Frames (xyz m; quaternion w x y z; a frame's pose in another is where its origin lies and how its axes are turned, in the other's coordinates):
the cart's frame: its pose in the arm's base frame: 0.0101 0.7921 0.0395 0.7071 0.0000 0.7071 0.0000
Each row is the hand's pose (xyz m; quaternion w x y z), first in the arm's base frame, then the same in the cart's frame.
Working: the arm's base frame: its pose in the cart's frame: 0.0395 -0.7921 -0.0101 0.7071 0.0000 -0.7071 0.0000

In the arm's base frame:
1: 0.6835 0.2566 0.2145 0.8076 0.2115 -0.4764 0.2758
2: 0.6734 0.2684 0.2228 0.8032 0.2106 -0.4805 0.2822
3: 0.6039 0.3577 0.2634 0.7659 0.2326 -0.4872 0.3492
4: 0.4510 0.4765 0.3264 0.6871 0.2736 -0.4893 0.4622
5: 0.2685 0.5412 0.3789 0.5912 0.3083 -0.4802 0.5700
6: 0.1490 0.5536 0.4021 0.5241 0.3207 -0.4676 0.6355
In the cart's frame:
1: -0.1750 -0.5355 0.6734 0.2342 -0.0455 -0.9079 0.3446
2: -0.1833 -0.5237 0.6633 0.2282 -0.0506 -0.9077 0.3485
3: -0.2239 -0.4344 0.5938 0.1971 -0.0824 -0.8861 0.4114
4: -0.2869 -0.3156 0.4409 0.1399 -0.1334 -0.8318 0.5203
5: -0.3394 -0.2509 0.2584 0.0785 -0.1850 -0.7576 0.6210
6: -0.3626 -0.2385 0.1389 0.0400 -0.2226 -0.7012 0.6761

